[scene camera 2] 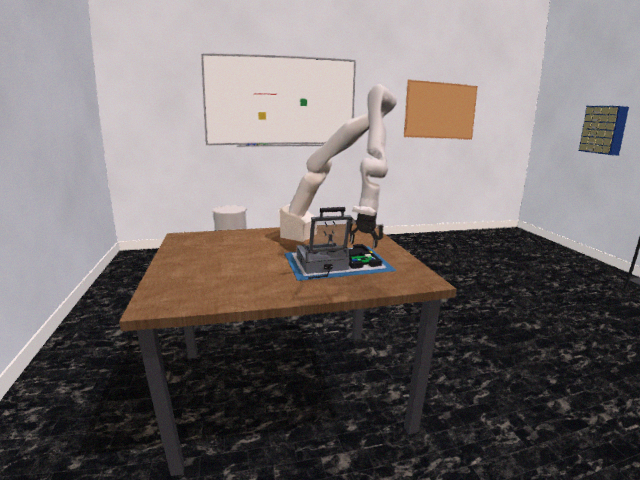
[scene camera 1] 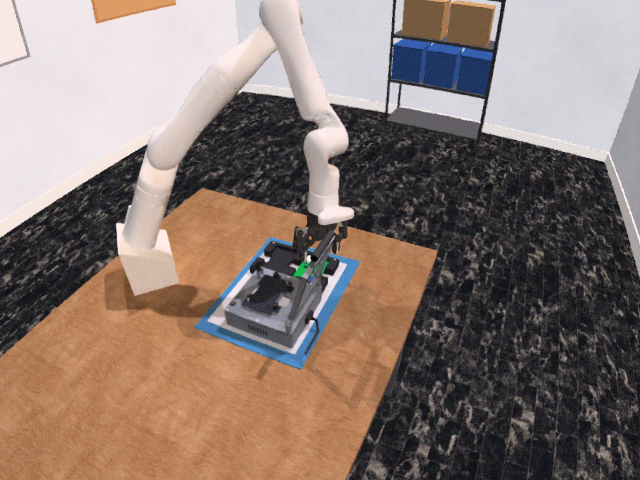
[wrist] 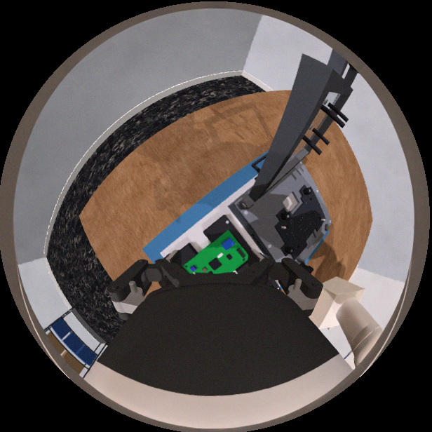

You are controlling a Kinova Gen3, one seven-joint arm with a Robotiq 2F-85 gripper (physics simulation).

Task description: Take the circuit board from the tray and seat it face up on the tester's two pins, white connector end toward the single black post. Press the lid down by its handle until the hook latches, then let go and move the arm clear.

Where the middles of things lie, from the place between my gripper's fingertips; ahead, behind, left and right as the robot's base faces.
Right now my hand is 40 mm past the green circuit board (wrist: pixel 225 254), 10 mm to the right of it and 70 mm above it. The rest, counted from my hand: black nest plate (scene camera 1: pixel 264 299) (30 mm behind, 160 mm to the right, 20 mm below); lid (scene camera 2: pixel 327 233) (90 mm ahead, 140 mm to the right, 90 mm above).
